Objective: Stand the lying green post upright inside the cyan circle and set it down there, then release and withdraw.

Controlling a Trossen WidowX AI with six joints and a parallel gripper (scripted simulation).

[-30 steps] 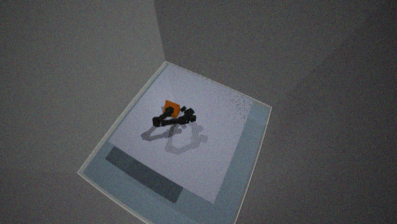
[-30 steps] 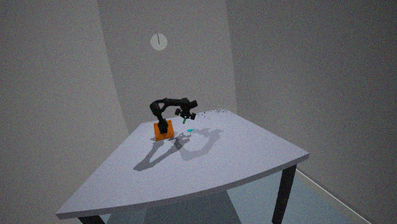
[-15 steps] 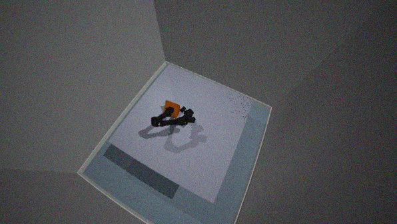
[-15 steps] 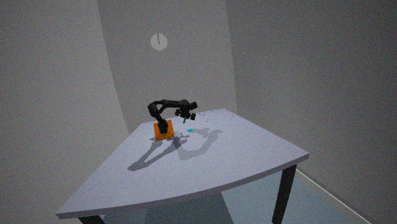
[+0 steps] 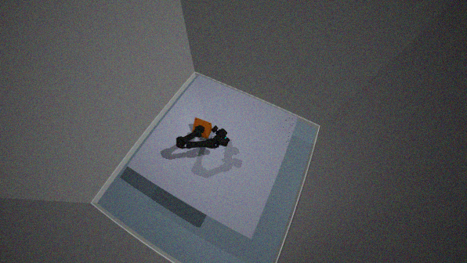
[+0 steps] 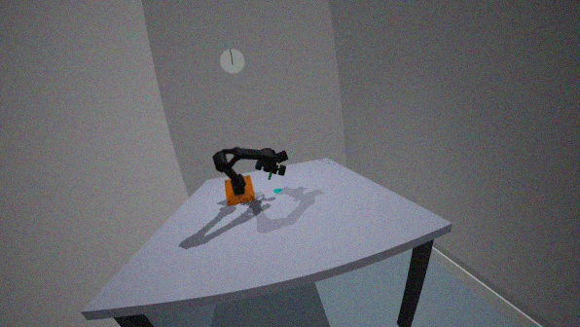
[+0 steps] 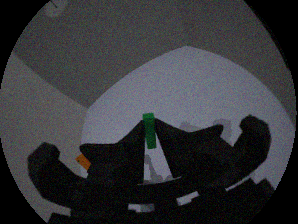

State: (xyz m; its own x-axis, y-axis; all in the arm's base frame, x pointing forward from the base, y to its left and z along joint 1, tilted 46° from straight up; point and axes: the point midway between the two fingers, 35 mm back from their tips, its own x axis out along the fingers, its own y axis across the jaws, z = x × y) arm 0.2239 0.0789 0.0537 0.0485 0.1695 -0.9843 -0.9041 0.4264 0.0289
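The cyan circle lies 2 cm ahead of my gripper tip, 2 cm to the right of it and 13 cm below it. Round my gripper tip: green post: 1 cm behind, 1 cm to the right, 2 cm below.
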